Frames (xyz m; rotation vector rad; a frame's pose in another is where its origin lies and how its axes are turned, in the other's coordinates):
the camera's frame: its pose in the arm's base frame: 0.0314 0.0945 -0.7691 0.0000 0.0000 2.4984
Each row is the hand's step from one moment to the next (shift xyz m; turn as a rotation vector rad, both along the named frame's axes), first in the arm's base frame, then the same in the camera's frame.
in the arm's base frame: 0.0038 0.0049 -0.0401 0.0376 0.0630 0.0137
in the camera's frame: -0.0001 -0.0062 -0.0401 0.0077 -0.0730 0.0137
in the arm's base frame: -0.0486 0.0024 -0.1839 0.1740 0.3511 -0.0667
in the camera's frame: 0.0403 0.0272 -0.1839 0.0713 -0.3853 -0.0667
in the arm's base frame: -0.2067 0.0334 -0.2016 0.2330 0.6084 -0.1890
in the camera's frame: 0.1854 0.0972 -0.2016 0.1784 -0.6266 -0.1890
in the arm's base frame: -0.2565 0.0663 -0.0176 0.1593 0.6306 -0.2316
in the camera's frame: 0.2450 0.1008 -0.0176 0.2507 -0.6001 -0.2316
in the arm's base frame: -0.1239 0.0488 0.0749 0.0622 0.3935 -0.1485
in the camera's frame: 0.1284 0.0353 0.0749 0.1862 -0.3522 -0.1485
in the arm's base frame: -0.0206 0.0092 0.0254 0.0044 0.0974 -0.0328
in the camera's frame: 0.0220 0.0050 0.0254 0.0549 -0.0806 -0.0328
